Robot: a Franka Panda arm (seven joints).
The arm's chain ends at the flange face. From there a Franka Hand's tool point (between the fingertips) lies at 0.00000 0.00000 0.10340 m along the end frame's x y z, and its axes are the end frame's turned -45 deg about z.
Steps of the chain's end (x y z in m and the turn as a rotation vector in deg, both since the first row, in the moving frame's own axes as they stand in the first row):
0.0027 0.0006 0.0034 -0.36 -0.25 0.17
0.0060 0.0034 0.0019 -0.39 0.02 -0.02
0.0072 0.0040 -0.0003 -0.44 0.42 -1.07
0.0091 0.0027 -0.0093 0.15 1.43 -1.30
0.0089 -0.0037 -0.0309 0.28 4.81 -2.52
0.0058 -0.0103 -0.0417 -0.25 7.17 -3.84
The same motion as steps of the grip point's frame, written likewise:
0.0007 0.0025 0.0034 -0.08 -0.43 0.17
0.0014 0.0072 0.0019 -0.29 -0.26 -0.02
0.0022 0.0090 -0.0003 -0.61 -0.01 -1.07
0.0066 0.0100 -0.0093 -0.91 1.12 -1.30
0.0155 0.0093 -0.0313 -3.20 3.60 -2.52
0.0205 0.0060 -0.0425 -5.25 4.89 -3.84

